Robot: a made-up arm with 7 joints.
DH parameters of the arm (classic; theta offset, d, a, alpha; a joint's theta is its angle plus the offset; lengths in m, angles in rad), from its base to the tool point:
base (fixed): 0 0.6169 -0.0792 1.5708
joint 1: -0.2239 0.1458 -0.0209 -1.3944
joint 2: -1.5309 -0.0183 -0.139 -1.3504
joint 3: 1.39 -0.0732 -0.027 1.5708
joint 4: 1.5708 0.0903 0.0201 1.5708
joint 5: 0 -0.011 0.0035 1.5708
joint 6: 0 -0.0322 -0.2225 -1.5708
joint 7: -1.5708 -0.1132 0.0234 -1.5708
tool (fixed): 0 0.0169 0 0
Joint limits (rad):
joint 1: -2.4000..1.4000
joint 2: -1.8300..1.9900
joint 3: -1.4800..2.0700
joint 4: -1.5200..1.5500
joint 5: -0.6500..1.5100
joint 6: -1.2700..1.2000
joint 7: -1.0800..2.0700
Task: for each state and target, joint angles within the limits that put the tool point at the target. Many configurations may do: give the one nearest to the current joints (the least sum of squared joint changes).
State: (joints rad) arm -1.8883 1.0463 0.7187 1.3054 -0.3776 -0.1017 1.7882
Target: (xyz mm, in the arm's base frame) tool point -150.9 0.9 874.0
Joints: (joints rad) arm -2.1177 0.7749 0.9126 1.5500 0.0092 -0.6608 1.7585
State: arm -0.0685 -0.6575 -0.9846 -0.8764 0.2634 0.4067 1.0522
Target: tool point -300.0 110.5 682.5
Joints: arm 0.3894 -0.4197 -0.5459 -0.2802 0.3161 -0.3709 1.0086
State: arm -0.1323 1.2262 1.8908 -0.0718 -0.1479 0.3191 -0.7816
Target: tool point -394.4 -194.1 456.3
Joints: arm -0.3995 0.7511 2.0700 -0.0514 -0.4853 0.0925 -0.7261
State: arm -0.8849 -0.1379 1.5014 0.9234 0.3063 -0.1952 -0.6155
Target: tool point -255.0 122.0 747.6
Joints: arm -0.6262 -0.2844 1.4025 0.8293 0.4351 -0.2124 -0.4739
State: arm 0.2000 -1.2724 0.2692 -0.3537 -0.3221 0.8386 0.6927
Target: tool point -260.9 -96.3 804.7
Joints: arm 0.3805 -0.6842 0.1656 -0.0939 -0.4368 0.6155 0.7120
